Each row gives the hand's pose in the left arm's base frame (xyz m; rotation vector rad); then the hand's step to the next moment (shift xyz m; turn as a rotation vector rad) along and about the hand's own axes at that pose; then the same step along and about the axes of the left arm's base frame.
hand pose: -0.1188 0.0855 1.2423 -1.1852 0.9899 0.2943
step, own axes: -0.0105 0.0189 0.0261 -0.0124 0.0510 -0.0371
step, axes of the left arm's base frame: -0.0057 0.0333 -0.0030 -0.0590 -0.0086 -0.0241
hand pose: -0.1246 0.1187 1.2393 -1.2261 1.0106 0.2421
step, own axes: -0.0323 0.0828 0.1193 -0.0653 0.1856 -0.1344
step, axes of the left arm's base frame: -0.0112 0.1448 -0.0324 -0.2257 -0.0237 -0.0727
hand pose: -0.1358 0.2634 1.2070 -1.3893 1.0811 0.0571
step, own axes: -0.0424 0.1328 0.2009 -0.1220 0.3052 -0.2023
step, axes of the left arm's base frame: 0.0109 0.2178 -0.1107 -0.3684 -0.0161 -0.1139
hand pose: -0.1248 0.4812 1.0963 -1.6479 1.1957 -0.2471
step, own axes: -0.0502 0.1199 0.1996 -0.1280 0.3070 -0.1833
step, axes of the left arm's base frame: 0.0380 0.1657 -0.1669 -0.3598 0.0003 -0.1215
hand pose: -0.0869 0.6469 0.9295 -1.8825 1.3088 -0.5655
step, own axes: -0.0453 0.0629 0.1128 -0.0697 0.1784 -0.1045
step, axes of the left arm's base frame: 0.0268 0.0678 -0.1158 -0.2059 -0.0035 -0.0721
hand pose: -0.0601 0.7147 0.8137 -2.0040 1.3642 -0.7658
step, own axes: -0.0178 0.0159 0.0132 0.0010 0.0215 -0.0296
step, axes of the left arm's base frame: -0.0054 0.0140 -0.0228 -0.0344 -0.0118 0.0038
